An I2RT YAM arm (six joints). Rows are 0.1 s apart.
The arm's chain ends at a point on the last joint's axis. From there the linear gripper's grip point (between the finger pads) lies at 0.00 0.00 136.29 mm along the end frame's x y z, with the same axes.
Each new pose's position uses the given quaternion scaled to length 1; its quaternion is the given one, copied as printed.
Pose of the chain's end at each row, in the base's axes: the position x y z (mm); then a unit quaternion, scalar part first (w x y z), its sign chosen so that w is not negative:
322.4, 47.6, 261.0, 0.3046, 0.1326, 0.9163, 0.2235
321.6, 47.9, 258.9, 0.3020, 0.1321, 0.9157, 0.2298
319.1, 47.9, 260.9, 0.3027, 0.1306, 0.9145, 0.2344
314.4, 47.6, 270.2, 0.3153, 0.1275, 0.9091, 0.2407
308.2, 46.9, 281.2, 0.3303, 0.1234, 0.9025, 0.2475
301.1, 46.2, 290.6, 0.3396, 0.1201, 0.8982, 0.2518
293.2, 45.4, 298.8, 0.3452, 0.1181, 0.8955, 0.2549
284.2, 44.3, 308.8, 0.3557, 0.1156, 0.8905, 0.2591
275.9, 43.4, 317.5, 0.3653, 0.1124, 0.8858, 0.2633
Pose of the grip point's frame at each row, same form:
406.6, 92.4, 163.6, 0.3046, 0.1326, 0.9163, 0.2235
405.3, 94.4, 161.9, 0.3020, 0.1321, 0.9157, 0.2298
402.9, 95.6, 164.6, 0.3027, 0.1306, 0.9145, 0.2344
400.9, 96.3, 176.8, 0.3153, 0.1275, 0.9091, 0.2407
397.8, 96.7, 191.3, 0.3303, 0.1234, 0.9025, 0.2475
392.5, 96.7, 203.0, 0.3396, 0.1201, 0.8982, 0.2518
385.7, 96.5, 212.7, 0.3452, 0.1181, 0.8955, 0.2549
378.7, 96.0, 225.3, 0.3557, 0.1156, 0.8905, 0.2591
372.2, 95.8, 236.5, 0.3653, 0.1124, 0.8858, 0.2633

